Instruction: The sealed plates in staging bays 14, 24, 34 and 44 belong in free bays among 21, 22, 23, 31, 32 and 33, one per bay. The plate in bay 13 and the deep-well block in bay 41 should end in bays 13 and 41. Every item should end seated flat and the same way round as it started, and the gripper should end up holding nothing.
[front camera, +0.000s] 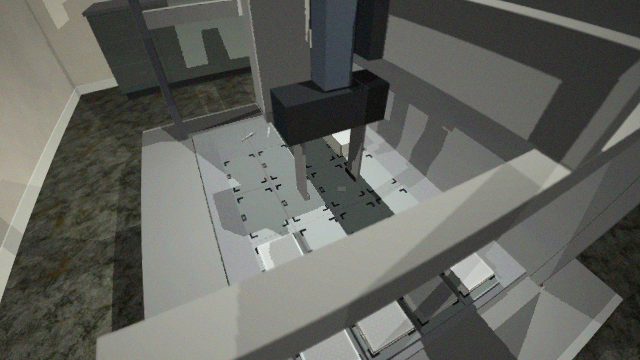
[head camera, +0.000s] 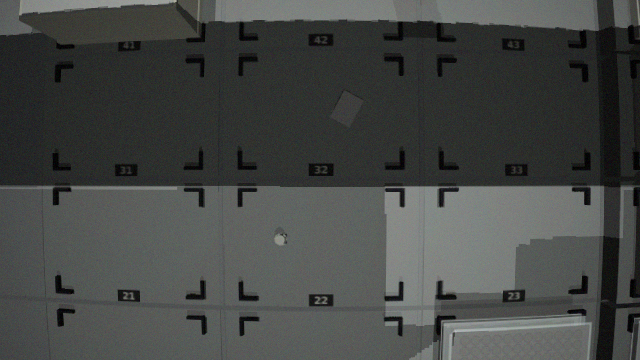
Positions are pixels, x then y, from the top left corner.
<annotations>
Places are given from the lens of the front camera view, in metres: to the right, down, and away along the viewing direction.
my gripper (front camera: 328, 184): 0.02, 0.01, 0.50
plate (front camera: 281, 250): -0.08, 0.15, 0.56
</annotations>
